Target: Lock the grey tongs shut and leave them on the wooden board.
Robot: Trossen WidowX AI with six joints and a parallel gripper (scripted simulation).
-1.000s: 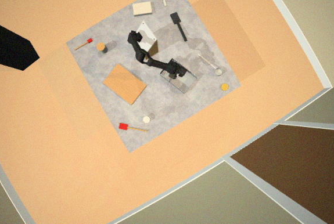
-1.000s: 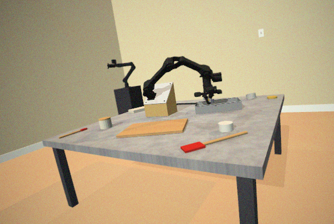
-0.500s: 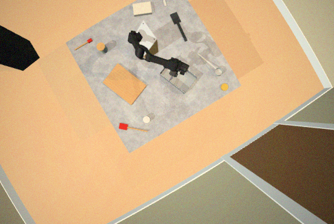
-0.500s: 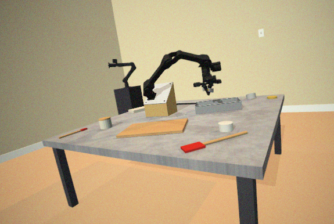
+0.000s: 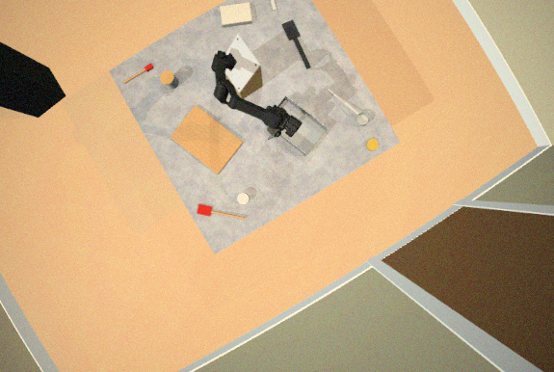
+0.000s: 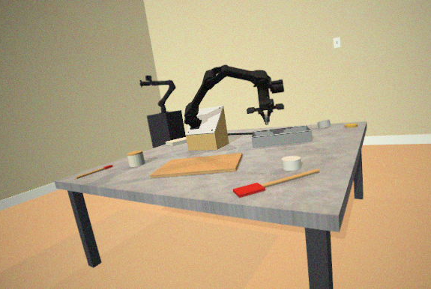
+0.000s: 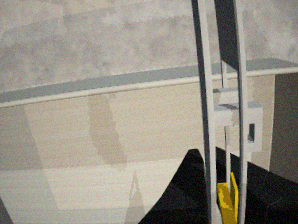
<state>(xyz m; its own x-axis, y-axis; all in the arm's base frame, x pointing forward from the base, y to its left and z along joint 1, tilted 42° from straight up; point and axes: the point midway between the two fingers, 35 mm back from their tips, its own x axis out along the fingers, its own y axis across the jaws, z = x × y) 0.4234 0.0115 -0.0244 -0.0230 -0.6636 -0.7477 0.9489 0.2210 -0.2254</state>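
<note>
The wooden board is 200 mm behind my gripper tip, 380 mm to the right of it and 100 mm below it. Also, from my gripper tip: yellow piece: 10 mm to the right, 40 mm above; white cup: 210 mm ahead, 400 mm to the right, 90 mm below; roasting tin: 40 mm ahead, 90 mm to the left, 80 mm below.
</note>
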